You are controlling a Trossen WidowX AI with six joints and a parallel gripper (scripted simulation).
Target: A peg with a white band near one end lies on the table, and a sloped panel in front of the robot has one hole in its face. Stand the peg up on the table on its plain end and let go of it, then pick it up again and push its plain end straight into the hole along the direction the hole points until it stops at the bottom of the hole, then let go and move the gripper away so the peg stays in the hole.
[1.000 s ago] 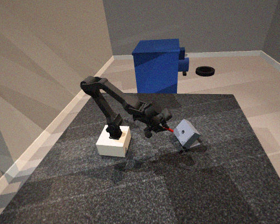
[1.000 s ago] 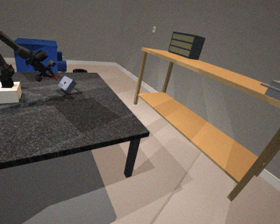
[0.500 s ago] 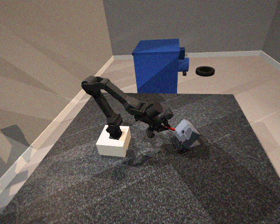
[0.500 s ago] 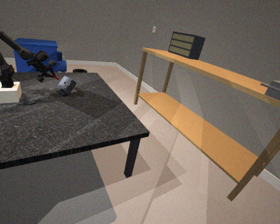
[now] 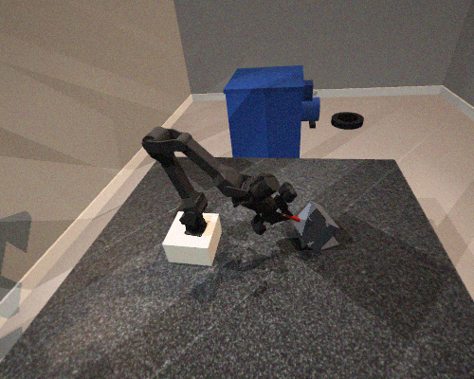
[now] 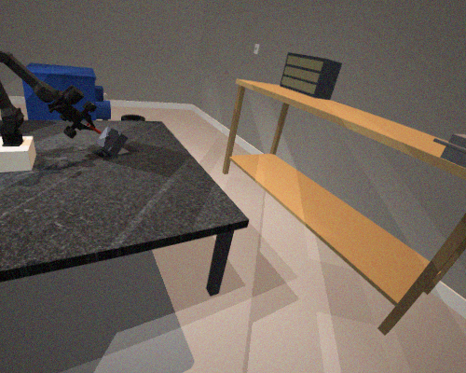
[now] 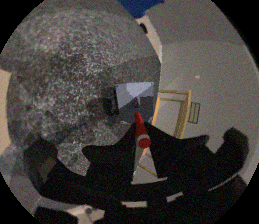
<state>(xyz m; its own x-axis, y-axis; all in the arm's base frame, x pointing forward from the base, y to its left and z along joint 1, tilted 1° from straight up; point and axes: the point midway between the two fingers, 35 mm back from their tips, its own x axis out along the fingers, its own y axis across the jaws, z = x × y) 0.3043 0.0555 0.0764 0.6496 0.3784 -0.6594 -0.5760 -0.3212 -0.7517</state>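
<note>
Now: the grey sloped panel 80 mm ahead of my gripper tip, 60 mm to the left of it and 80 mm below it. Round my gripper tip: red peg (10 mm behind, 10 mm to the right, 10 mm above).
</note>
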